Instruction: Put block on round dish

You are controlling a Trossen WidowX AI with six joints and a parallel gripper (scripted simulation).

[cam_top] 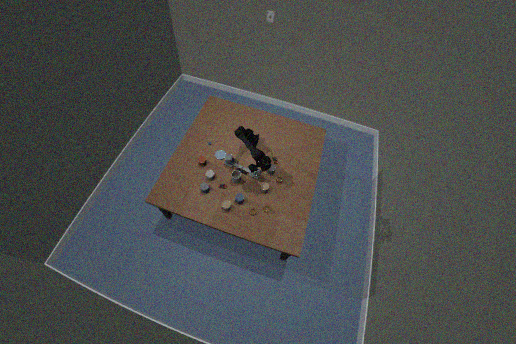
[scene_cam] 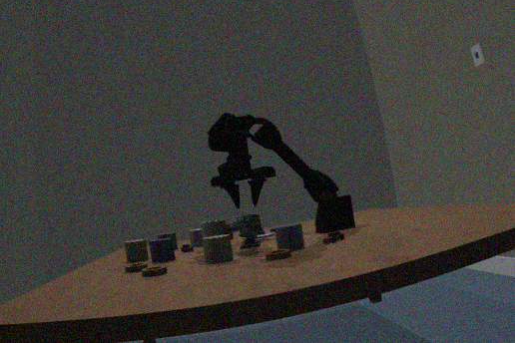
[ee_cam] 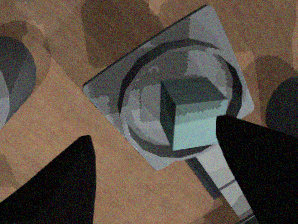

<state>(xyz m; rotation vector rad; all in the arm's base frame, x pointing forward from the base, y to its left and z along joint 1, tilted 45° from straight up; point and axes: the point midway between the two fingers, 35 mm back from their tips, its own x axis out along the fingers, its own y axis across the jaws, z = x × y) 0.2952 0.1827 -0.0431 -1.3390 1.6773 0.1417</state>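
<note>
Now: the pale round dish 390 mm to the right of my gripper tip, 120 mm below it and 70 mm behind it. The rest, counted from my gripper tip: balance beam: 150 mm to the right, 90 mm below.
</note>
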